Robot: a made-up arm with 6 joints.
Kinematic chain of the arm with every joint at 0, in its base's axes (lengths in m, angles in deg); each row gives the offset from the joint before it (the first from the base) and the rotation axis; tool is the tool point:
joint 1: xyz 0 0 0.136 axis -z
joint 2: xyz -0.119 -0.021 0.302 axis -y
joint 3: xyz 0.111 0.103 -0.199 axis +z
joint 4: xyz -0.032 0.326 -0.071 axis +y
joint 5: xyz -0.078 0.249 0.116 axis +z
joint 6: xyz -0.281 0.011 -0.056 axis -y
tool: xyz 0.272 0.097 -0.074
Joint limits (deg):
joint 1: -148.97..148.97
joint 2: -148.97..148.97
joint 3: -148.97..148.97
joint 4: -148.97..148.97
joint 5: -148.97..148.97
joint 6: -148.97..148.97
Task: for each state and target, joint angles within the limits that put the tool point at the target. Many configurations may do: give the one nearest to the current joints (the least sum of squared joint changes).
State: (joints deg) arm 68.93 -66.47 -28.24 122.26 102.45 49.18
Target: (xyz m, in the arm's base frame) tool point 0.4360 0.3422 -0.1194
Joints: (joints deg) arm 74.61 -71.85 -17.58 130.52 95.28 45.91
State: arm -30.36 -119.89 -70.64 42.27 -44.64 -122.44
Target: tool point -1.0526 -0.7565 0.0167
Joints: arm -54.73 -146.61 -86.57 33.25 -62.28 -124.07
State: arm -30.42 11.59 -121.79 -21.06 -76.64 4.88
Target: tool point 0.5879 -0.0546 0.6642
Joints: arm -17.52 40.89 -121.27 -21.29 -67.43 2.88
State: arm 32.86 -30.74 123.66 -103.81 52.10 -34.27
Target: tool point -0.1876 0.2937 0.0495
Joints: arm 43.00 9.98 126.96 -113.18 92.19 -70.42
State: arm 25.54 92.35 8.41 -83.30 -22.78 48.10
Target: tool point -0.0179 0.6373 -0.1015
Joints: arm 0.16 64.12 20.50 -77.31 -25.64 64.12
